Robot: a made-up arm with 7 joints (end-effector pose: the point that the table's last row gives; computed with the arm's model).
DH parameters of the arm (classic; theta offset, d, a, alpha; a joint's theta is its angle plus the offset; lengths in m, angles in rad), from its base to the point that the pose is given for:
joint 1: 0 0.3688 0 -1.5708
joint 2: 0 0 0 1.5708
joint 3: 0 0.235 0.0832 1.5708
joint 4: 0 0 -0.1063 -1.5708
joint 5: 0 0.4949 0 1.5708
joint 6: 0 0 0.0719 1.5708
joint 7: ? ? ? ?
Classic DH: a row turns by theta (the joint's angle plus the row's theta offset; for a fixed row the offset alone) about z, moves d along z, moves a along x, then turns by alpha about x.
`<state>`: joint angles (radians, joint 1 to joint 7).
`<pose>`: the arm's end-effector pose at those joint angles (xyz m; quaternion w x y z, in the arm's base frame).
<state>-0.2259 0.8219 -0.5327 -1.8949 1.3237 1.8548 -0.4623</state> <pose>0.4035 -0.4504 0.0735 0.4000 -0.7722 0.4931 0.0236</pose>
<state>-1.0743 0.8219 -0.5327 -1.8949 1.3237 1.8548 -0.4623</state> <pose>-0.0711 -0.6005 0.0735 0.3742 -0.5008 0.7672 -0.1432</pose>
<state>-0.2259 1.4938 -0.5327 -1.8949 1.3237 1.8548 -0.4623</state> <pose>0.1197 -0.3851 -0.1699 0.2762 -0.6920 0.5923 0.3068</pose>
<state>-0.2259 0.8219 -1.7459 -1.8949 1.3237 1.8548 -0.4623</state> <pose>-0.1167 -0.6296 0.5757 0.0226 0.6036 -0.7518 0.2643</pose>
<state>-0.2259 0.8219 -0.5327 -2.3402 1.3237 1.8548 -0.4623</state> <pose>0.1934 -0.3565 -0.0336 0.3994 -0.6619 0.6089 0.1778</pose>
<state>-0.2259 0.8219 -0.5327 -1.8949 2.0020 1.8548 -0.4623</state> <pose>0.3932 -0.4447 0.0671 0.5255 -0.5713 0.6007 -0.1914</pose>
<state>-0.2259 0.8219 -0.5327 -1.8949 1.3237 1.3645 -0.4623</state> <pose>0.4147 -0.4223 0.0560 0.5787 -0.7007 0.3940 0.1372</pose>
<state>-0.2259 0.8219 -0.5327 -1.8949 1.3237 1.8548 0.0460</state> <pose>0.4035 -0.4504 0.0735 0.3812 -0.6235 0.6714 0.1234</pose>
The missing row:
joint 7: 0 0 0 0
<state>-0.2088 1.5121 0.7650 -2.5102 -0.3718 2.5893 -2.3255</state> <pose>0.0041 0.3903 -0.0029 0.5939 0.0415 -0.7948 -0.1178</pose>
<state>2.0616 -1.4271 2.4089 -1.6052 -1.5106 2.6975 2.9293</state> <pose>-0.1326 -0.5188 -0.0779 0.5395 0.2181 -0.8039 0.1231</pose>
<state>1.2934 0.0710 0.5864 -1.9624 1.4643 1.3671 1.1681</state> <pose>-0.2083 0.6174 0.4470 0.2083 0.6750 0.1676 -0.6877</pose>
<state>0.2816 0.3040 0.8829 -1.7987 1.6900 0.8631 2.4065</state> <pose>0.2586 0.6233 0.4669 0.4958 0.4657 -0.1600 -0.7154</pose>
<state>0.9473 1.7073 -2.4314 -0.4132 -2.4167 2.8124 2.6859</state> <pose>0.5905 0.4939 0.4208 0.4237 -0.0239 0.6605 0.6194</pose>
